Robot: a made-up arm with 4 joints.
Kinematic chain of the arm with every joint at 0, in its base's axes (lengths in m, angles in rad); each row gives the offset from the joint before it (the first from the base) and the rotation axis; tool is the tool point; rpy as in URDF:
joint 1: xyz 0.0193 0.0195 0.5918 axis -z
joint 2: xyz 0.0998 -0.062 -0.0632 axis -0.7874 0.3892 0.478
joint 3: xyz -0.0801 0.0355 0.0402 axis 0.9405 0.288 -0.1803
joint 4: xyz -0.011 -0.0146 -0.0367 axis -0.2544 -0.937 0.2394
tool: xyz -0.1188 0.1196 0.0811 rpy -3.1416 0 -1.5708
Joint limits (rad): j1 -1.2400..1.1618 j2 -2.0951..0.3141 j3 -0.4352..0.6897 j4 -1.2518..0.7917
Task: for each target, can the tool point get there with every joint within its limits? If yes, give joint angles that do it. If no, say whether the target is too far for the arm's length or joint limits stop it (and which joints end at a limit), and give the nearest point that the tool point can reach.
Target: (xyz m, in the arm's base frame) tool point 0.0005 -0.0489 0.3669
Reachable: no: joint limits stop it (at a limit: joint 1, joint 3, joint 4) | nearest point -0.0455 -0.0897 0.4367 | short by 0.093 m
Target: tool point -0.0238 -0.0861 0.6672
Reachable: yes | joints -0.0039 -1.7236 -0.0290 -1.0580
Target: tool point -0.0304 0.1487 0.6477
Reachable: yes | joints -0.0120 -1.4384 -0.1519 0.2483
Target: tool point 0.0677 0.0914 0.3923
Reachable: no: joint limits stop it (at a limit: joint 1, joint 3, joint 4) | nearest point 0.0644 0.1376 0.4415 | short by 0.068 m
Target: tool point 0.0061 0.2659 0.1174
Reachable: no: too far | nearest point 0.0089 0.1435 0.4358 | short by 0.341 m
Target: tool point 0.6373 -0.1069 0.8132
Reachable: no: too far | nearest point 0.1976 0.0155 0.6534 | short by 0.484 m
